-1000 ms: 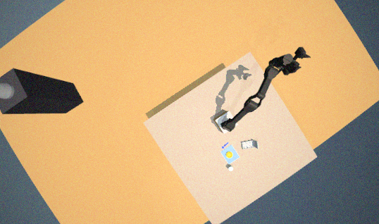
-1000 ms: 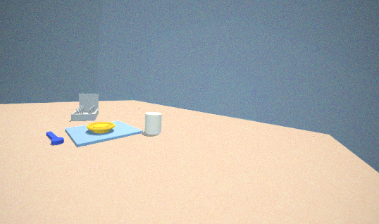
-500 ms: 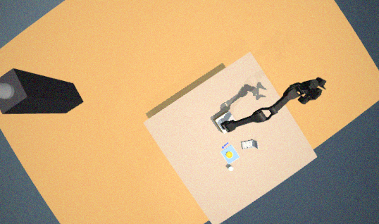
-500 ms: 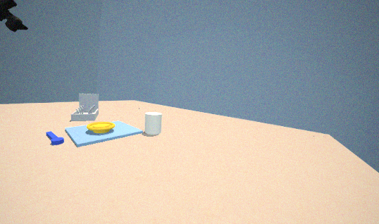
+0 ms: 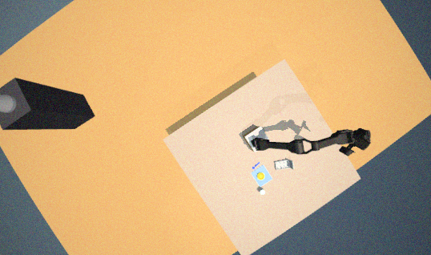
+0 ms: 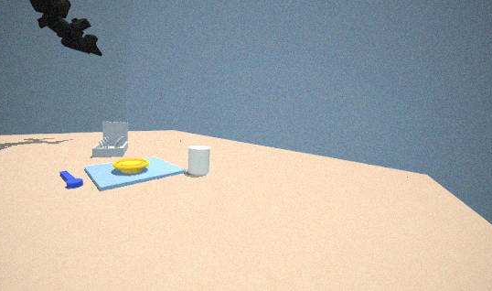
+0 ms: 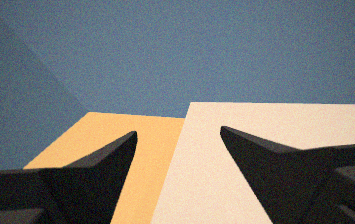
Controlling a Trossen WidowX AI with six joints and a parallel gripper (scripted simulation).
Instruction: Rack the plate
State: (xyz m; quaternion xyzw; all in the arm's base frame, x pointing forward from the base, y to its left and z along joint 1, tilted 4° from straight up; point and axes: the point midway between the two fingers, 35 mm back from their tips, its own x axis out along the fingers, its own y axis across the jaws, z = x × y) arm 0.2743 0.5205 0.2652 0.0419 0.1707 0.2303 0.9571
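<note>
My gripper tip is 62 cm to the left of the yellow plate, 34 cm above it and 2 cm past it. The rest, counted from my gripper tip: blue spoon: 61 cm to the right, 35 cm below, 12 cm behind; grey dish rack: 40 cm to the right, 33 cm below, 1 cm behind; light blue mat: 61 cm to the right, 35 cm below, 2 cm behind.
</note>
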